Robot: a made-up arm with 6 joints.
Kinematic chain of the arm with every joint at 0, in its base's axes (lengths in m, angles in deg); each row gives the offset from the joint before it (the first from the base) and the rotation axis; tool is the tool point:
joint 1: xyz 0 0 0.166 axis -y
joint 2: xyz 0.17 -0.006 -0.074 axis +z
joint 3: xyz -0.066 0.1 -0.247 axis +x
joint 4: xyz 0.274 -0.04 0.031 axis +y
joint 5: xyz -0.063 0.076 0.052 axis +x
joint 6: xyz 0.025 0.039 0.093 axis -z
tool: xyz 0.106 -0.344 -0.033
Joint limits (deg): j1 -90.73..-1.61 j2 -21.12..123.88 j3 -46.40..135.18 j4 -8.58..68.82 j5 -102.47..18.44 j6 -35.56..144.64
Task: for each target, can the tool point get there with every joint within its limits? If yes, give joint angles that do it. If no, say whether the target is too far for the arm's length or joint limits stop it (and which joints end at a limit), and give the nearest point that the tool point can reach.
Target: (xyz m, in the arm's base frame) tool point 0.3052 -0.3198 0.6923
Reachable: no: joint limits stop it (at a limit: joint 1, joint 2, joint 5, joint 6) | nearest point 0.0135 -0.1177 0.4633 | short by 0.422 m
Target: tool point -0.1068 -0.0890 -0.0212
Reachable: yes | joints -10.80 62.96 51.36 0.48 -63.63 118.60
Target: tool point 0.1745 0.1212 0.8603
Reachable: no: joint limits stop it (at a limit: joint 1, joint 4, joint 5, joint 6) | nearest point -0.0335 0.0748 0.5471 | short by 0.379 m
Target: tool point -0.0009 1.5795 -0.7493
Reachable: no: too far | nearest point -0.0005 0.5901 -0.3264 | short by 1.076 m
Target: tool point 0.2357 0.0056 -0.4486
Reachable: yes | joints -26.80 72.38 105.76 32.51 -63.03 62.11
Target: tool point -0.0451 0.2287 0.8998
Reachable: no: joint limits stop it (at a limit: joint 1, joint 4, joint 5, joint 6) | nearest point -0.1529 0.1482 0.5913 | short by 0.337 m
